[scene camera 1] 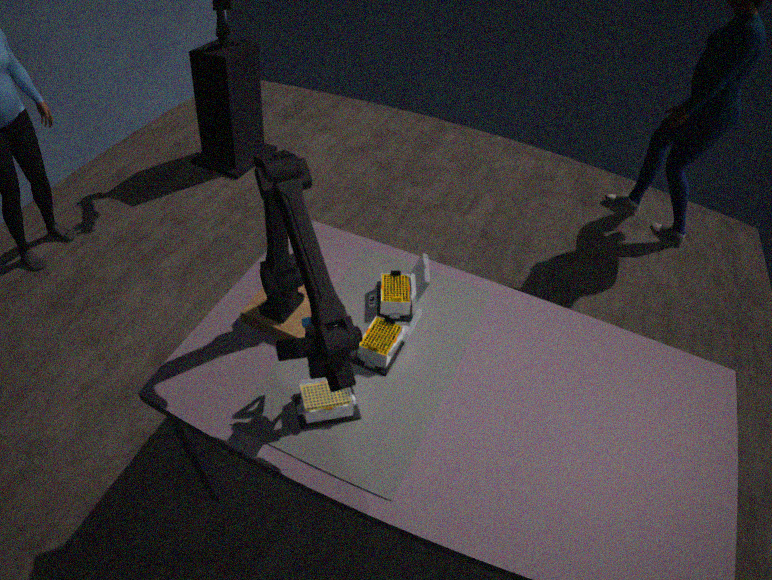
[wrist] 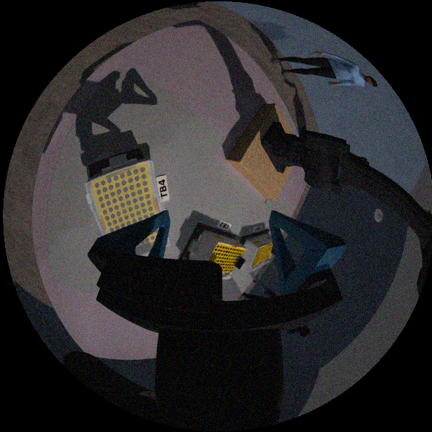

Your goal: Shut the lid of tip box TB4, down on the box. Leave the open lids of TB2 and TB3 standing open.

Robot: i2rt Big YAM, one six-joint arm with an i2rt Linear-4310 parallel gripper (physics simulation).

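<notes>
Tip box TB4 stands at the near left, its label beside it in the wrist view. Its clear lid appears to lie down over the pale yellow rack; one corner is hidden behind a finger. The other two boxes, TB2 and TB3, are a middle box and a far box; their labels are too small to tell apart. The middle box's lid and the far box's lid stand open. My gripper is open and empty, above the mat beside TB4.
The arm's wooden base block stands behind the gripper at the table's left. The boxes stand on a grey-green mat on the pink table. A dark pedestal and two people stand beyond the table.
</notes>
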